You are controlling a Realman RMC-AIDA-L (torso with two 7-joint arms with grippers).
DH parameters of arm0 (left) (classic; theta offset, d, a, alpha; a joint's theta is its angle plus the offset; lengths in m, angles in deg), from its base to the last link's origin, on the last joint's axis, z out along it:
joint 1: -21.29 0.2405 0 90
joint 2: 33.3 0 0 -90
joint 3: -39.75 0.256 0 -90
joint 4: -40.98 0 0 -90
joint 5: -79.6 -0.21 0 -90
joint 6: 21.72 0 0 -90
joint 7: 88.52 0.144 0 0
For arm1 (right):
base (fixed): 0 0 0 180
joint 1: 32.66 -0.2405 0 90
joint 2: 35.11 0 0 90
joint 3: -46.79 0.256 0 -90
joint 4: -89.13 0 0 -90
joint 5: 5.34 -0.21 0 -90
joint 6: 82.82 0 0 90
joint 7: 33.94 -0.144 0 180
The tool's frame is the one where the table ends.
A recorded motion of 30 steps. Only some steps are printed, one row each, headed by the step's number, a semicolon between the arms.
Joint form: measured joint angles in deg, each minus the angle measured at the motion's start. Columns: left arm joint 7, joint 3, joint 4, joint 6, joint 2, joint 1, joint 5; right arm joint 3, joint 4, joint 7, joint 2, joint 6, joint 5, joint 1.
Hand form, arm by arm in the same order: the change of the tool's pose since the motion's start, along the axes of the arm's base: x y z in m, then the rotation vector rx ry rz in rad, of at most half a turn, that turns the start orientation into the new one. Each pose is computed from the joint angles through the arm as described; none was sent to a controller.
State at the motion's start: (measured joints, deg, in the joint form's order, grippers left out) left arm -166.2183 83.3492 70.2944 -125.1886 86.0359 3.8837 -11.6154; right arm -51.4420 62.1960 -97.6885 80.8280 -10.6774 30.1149 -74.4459
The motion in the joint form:
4: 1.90 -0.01 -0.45 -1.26 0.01 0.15 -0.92; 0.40 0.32 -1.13 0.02 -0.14 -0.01 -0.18
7: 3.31 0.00 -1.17 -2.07 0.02 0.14 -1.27; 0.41 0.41 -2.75 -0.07 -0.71 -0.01 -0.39
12: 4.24 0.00 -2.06 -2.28 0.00 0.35 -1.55; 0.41 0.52 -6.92 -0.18 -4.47 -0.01 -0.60
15: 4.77 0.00 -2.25 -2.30 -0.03 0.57 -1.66; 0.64 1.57 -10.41 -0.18 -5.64 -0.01 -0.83
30: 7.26 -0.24 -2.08 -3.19 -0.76 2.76 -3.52; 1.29 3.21 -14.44 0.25 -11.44 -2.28 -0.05
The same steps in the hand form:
4: 0.0003 -0.0050 -0.0020 -0.0001 0.0061 -0.0306; 0.0004 0.0016 0.0007 -0.0110 0.0074 -0.0180
7: 0.0009 -0.0082 -0.0038 0.0015 0.0038 -0.0491; 0.0005 0.0035 0.0007 -0.0281 0.0096 -0.0395
12: -0.0006 -0.0115 -0.0061 0.0001 0.0020 -0.0489; 0.0055 0.0117 -0.0012 -0.0570 -0.0004 -0.1306
15: -0.0018 -0.0130 -0.0066 0.0034 0.0051 -0.0489; 0.0108 0.0149 -0.0024 -0.0949 0.0073 -0.1961
30: -0.0136 -0.0268 -0.0040 0.0108 0.0440 -0.0521; 0.0309 0.0256 -0.0042 -0.1013 0.0284 -0.3777

